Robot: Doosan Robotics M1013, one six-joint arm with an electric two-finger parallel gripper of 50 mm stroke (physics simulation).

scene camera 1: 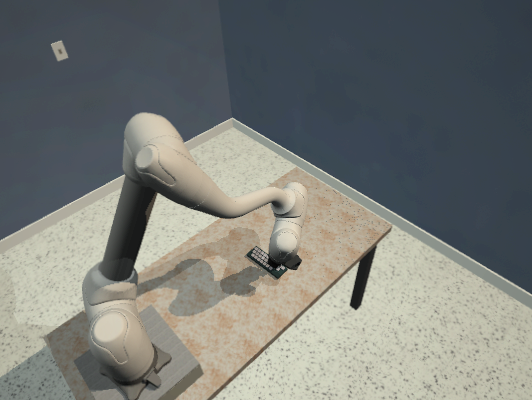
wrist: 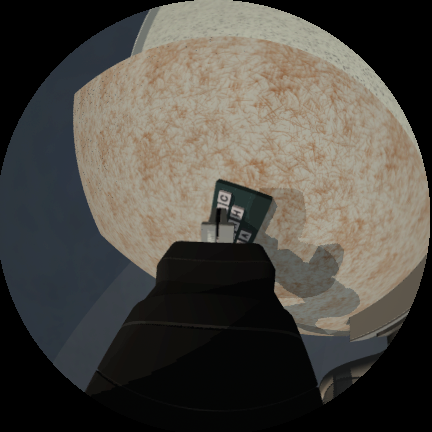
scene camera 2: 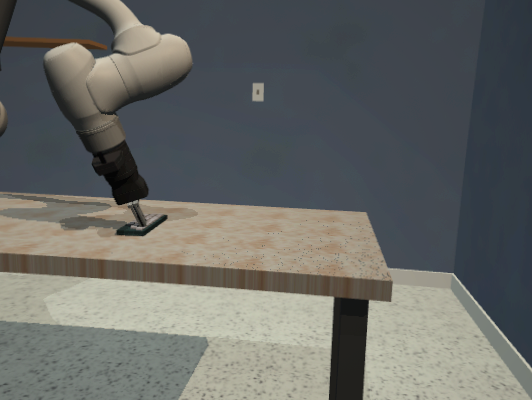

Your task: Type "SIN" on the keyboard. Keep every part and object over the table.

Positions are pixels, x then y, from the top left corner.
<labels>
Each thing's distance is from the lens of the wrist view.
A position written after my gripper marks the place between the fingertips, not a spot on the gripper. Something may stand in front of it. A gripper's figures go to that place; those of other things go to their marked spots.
my gripper (wrist: 218,216): 16 cm
dark green keyboard (wrist: 245,207): 16 cm
</labels>
